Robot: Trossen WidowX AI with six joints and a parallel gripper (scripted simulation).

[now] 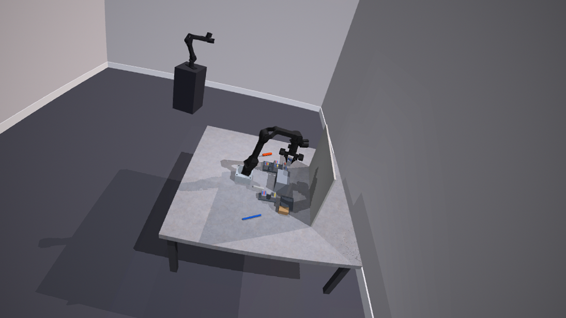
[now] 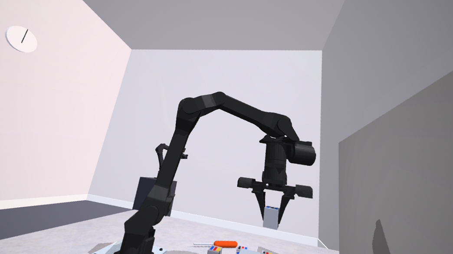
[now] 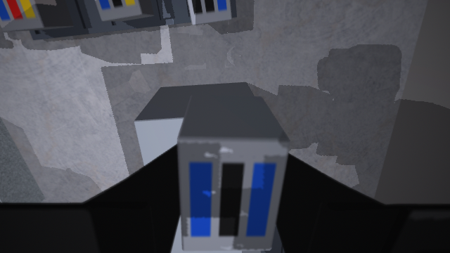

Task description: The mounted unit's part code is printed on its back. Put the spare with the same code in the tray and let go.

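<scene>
Now: the dark grey tray 8 cm ahead of my gripper tip, 26 cm to the right of it and 17 cm below it. Round my gripper tip: upright grey panel 24 cm ahead, 6 cm to the right, 5 cm above; then mounted unit 1 cm behind, 8 cm to the right, 12 cm below; then spare 17 cm behind, 6 cm to the left, 13 cm below.
</scene>
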